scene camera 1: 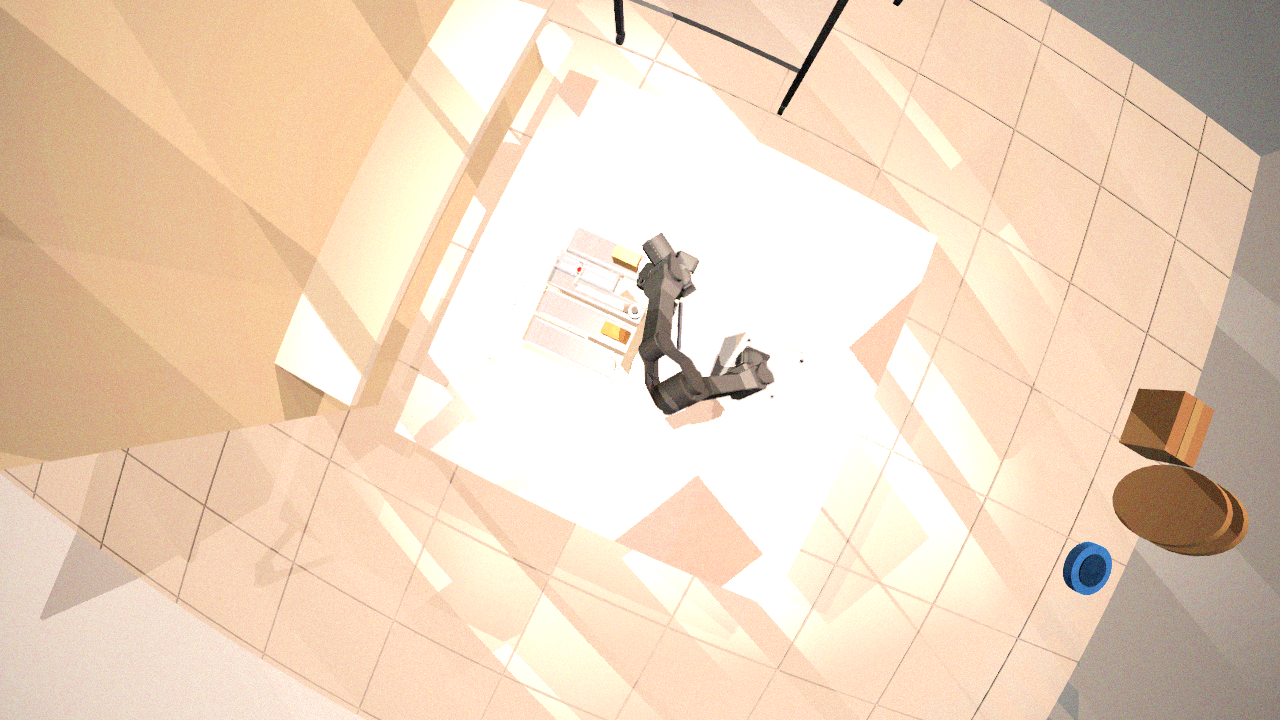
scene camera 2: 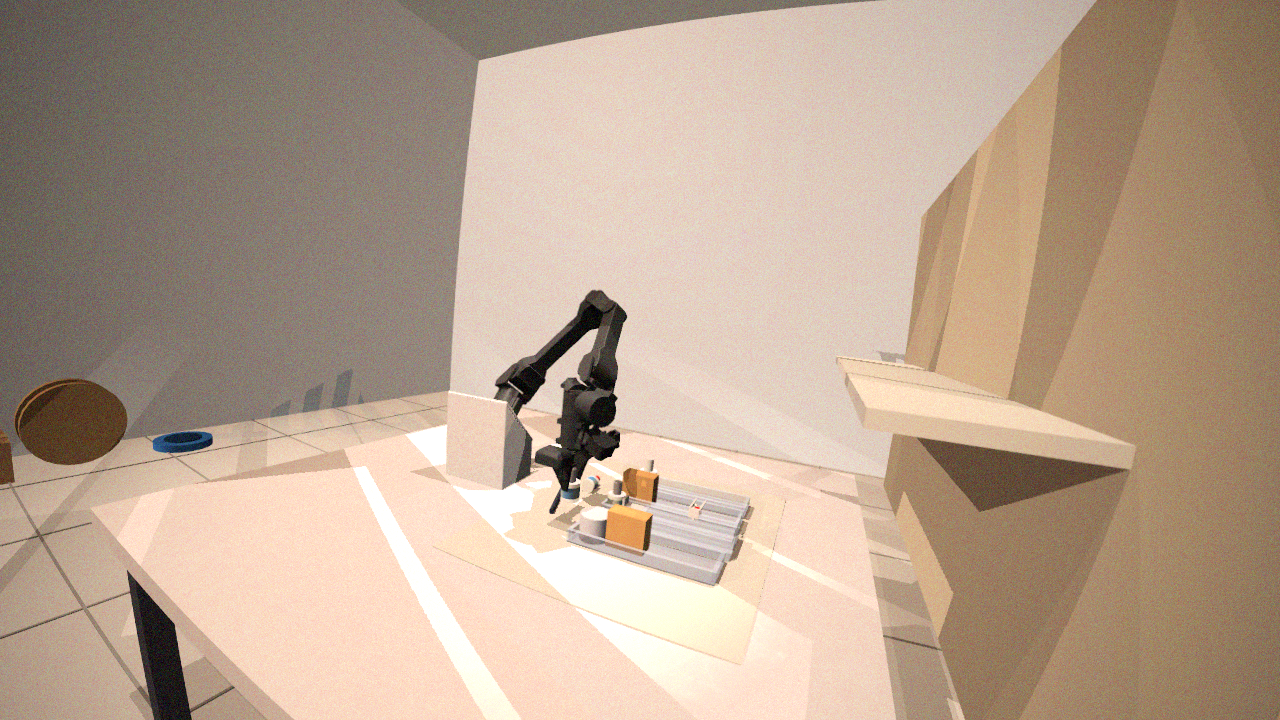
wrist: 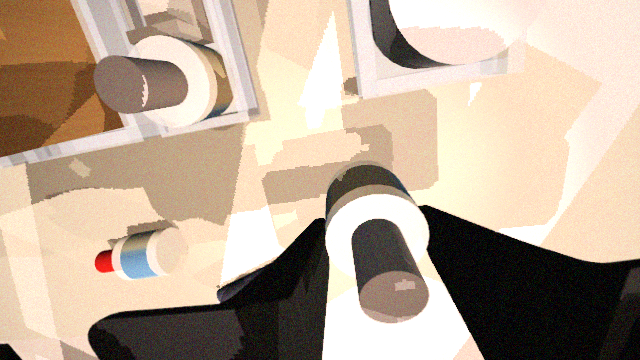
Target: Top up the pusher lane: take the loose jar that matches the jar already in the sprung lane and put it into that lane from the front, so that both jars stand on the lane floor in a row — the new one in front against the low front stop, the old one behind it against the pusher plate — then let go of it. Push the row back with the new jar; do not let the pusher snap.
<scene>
same spot on shelf: [scene camera 1: 395, 202] = [scene camera 2: 890, 371]
</scene>
